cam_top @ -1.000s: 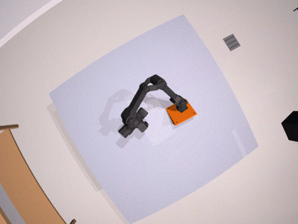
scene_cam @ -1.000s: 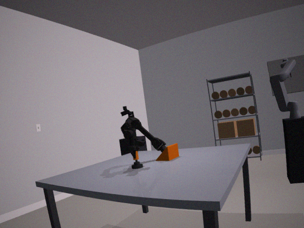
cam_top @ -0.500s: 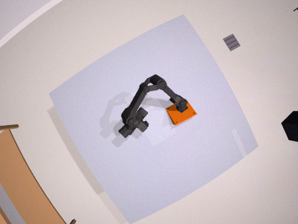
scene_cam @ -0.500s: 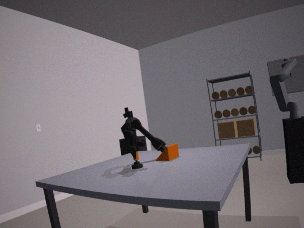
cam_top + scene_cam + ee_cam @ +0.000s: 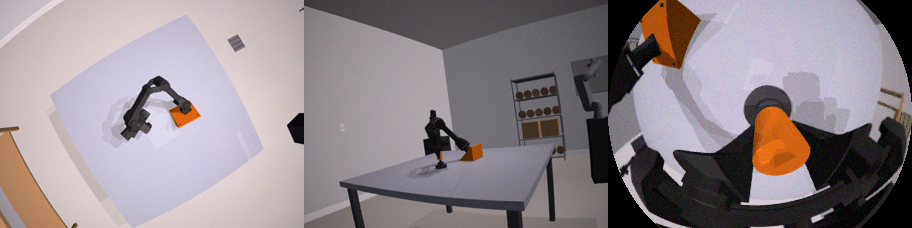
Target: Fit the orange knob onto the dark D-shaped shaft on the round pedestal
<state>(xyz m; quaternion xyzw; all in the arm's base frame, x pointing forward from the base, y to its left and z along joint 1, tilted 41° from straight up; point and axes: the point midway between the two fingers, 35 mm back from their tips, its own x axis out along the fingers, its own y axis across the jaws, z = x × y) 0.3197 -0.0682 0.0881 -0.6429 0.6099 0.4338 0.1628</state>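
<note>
Right now the orange knob is 2 cm above my gripper tip. From my gripper tip the other things lie so: dark round pedestal (4 cm below).
</note>
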